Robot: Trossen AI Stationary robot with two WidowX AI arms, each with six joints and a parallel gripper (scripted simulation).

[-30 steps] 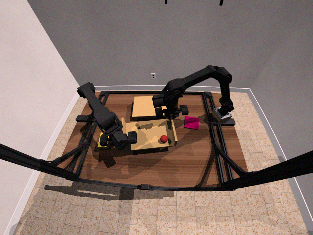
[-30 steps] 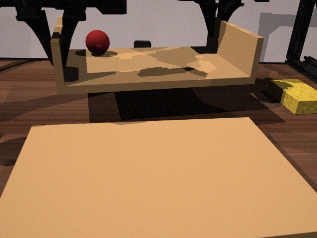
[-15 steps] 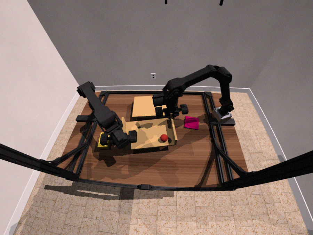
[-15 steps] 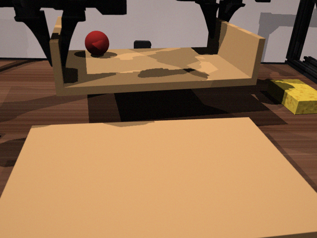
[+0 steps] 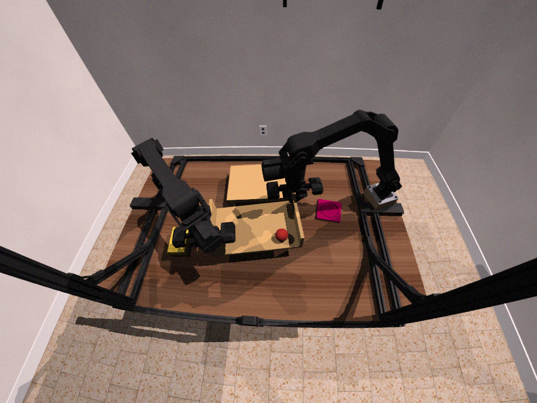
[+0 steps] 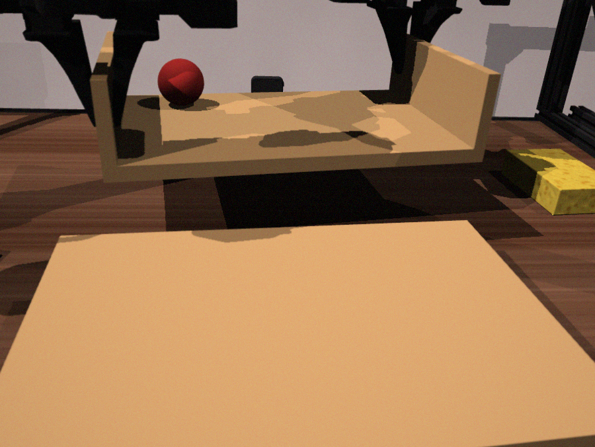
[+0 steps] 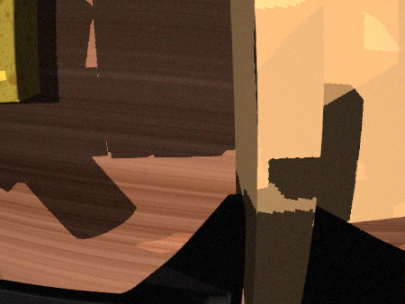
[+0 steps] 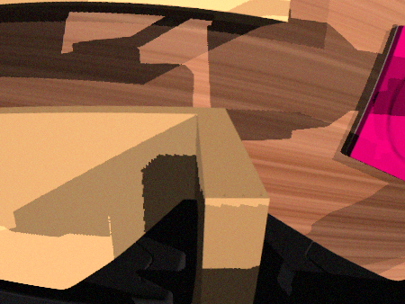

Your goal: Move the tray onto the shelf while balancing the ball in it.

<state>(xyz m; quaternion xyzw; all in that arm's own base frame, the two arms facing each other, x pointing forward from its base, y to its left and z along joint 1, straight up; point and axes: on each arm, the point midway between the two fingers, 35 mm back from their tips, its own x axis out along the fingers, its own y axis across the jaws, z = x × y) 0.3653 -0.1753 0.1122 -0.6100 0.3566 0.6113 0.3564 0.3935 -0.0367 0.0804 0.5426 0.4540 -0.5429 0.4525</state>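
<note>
The red ball lies 13 cm behind my right hand, 4 cm to the left of it and 4 cm below it. Round my right hand: tan tray 9 cm behind, 13 cm to the left, 5 cm below; yellow sponge 14 cm behind, 44 cm to the left, 13 cm below; magenta square object 4 cm ahead, 16 cm to the right, 14 cm below.
</note>
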